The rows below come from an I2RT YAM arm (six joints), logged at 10 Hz.
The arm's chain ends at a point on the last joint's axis. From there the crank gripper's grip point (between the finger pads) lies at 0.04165 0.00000 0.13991 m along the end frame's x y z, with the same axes.
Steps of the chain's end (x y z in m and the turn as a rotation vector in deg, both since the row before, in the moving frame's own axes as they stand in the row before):
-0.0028 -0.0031 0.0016 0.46 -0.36 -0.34
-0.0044 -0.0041 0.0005 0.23 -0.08 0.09
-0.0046 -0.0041 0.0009 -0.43 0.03 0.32
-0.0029 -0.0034 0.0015 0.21 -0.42 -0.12
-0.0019 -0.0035 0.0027 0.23 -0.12 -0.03
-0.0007 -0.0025 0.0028 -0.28 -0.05 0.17
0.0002 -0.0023 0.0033 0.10 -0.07 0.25
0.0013 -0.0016 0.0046 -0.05 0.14 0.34
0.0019 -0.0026 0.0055 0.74 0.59 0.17
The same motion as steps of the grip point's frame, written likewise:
-0.0037 -0.0045 0.0019 0.46 -0.36 -0.34
-0.0046 -0.0046 0.0006 0.23 -0.08 0.09
-0.0045 -0.0028 0.0009 -0.43 0.03 0.32
-0.0039 -0.0040 0.0018 0.21 -0.42 -0.12
-0.0022 -0.0041 0.0028 0.23 -0.12 -0.03
-0.0008 -0.0017 0.0028 -0.28 -0.05 0.17
0.0000 -0.0024 0.0034 0.10 -0.07 0.25
0.0016 -0.0012 0.0045 -0.05 0.14 0.34
0.0033 -0.0043 0.0051 0.74 0.59 0.17

